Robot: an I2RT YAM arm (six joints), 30 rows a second.
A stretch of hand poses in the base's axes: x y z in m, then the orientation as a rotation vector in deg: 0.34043, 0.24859, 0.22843, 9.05, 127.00, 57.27; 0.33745, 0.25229, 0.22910, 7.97, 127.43, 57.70; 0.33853, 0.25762, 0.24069, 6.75, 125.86, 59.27; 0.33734, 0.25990, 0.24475, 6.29, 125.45, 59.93; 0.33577, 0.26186, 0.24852, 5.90, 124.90, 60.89; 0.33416, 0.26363, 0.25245, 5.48, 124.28, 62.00; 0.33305, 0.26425, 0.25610, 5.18, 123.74, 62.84; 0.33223, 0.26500, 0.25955, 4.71, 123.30, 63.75; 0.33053, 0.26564, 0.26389, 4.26, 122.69, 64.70; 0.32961, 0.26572, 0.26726, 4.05, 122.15, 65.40; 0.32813, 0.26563, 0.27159, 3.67, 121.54, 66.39; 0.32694, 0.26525, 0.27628, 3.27, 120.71, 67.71; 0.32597, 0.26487, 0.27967, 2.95, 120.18, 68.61; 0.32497, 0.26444, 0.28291, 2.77, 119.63, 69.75; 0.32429, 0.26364, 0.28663, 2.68, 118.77, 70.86; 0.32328, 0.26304, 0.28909, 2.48, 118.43, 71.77
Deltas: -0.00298, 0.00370, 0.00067, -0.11, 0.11, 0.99; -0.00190, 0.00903, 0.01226, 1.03, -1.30, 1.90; -0.00309, 0.01131, 0.01632, 1.46, -1.65, 2.32; -0.00466, 0.01327, 0.02009, 2.15, -2.02, 2.78; -0.00627, 0.01504, 0.02402, 2.95, -2.42, 3.30; -0.00738, 0.01566, 0.02767, 3.58, -2.77, 3.67; -0.00820, 0.01641, 0.03112, 4.18, -3.07, 4.20; -0.00990, 0.01705, 0.03546, 4.87, -3.49, 4.69; -0.01082, 0.01713, 0.03883, 5.43, -3.83, 4.95; -0.01230, 0.01704, 0.04316, 6.17, -4.21, 5.42; -0.01349, 0.01666, 0.04785, 7.18, -4.68, 5.97; -0.01446, 0.01628, 0.05124, 7.85, -4.98, 6.39; -0.01546, 0.01585, 0.05448, 8.73, -5.17, 6.82; -0.01614, 0.01505, 0.05820, 9.69, -5.61, 7.09; -0.01715, 0.01445, 0.06066, 10.35, -5.68, 7.50
